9 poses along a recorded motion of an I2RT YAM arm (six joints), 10 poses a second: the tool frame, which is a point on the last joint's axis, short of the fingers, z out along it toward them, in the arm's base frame.
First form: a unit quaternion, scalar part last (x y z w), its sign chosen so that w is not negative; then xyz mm.
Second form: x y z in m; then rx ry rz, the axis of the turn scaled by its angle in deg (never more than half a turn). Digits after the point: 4 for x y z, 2 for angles.
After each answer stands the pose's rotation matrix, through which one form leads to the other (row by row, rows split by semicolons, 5 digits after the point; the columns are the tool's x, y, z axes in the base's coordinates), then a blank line. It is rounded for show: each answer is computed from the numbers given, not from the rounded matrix.
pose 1, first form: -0.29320 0.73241 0.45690 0.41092 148.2 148.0 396.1
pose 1, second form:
0.1482 0.1480 0.3961 -42.28 105.62 65.89
-0.49036 -0.80498 0.33400; -0.05399 0.41055 0.91024; -0.86985 0.42831 -0.24478

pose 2, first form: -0.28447 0.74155 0.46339 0.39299 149.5 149.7 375.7
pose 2, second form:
0.1495 0.1497 0.3757 -41.37 107.84 67.39
-0.52927 -0.78612 0.31921; -0.05768 0.40869 0.91085; -0.84649 0.46367 -0.26165

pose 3, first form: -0.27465 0.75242 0.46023 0.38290 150.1 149.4 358.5
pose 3, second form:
0.1501 0.1494 0.3585 -40.13 109.93 67.24
-0.55591 -0.76575 0.32340; -0.06086 0.42551 0.90291; -0.82901 0.48225 -0.28315

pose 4, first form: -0.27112 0.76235 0.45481 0.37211 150.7 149.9 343.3
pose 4, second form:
0.1507 0.1499 0.3433 -39.82 111.95 66.79
-0.57606 -0.75185 0.32074; -0.07490 0.43928 0.89522; -0.81397 0.49168 -0.30937

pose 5, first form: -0.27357 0.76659 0.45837 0.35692 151.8 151.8 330.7
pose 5, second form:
0.1518 0.1518 0.3307 -40.47 113.39 67.80
-0.59553 -0.74664 0.29643; -0.09223 0.43011 0.89805; -0.79802 0.50748 -0.32501

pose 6, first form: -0.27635 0.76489 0.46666 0.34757 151.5 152.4 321.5
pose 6, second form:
0.1515 0.1524 0.3215 -41.06 113.65 69.34
-0.60565 -0.74715 0.27378; -0.09836 0.41172 0.90599; -0.78963 0.52178 -0.32285

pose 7, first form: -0.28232 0.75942 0.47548 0.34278 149.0 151.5 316.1
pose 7, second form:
0.1490 0.1515 0.3161 -42.05 113.10 70.81
-0.60560 -0.75477 0.25215; -0.10283 0.38843 0.91572; -0.78910 0.52863 -0.31284

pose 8, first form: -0.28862 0.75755 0.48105 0.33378 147.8 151.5 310.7
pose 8, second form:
0.1478 0.1515 0.3107 -43.17 113.32 71.96
-0.61058 -0.75842 0.22803; -0.11616 0.37058 0.92151; -0.78339 0.53617 -0.31436

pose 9, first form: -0.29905 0.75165 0.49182 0.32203 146.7 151.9 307.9
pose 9, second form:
0.1467 0.1519 0.3079 -44.99 113.08 73.99
-0.61373 -0.76632 0.18995; -0.13280 0.33736 0.93196; -0.77827 0.54675 -0.30882

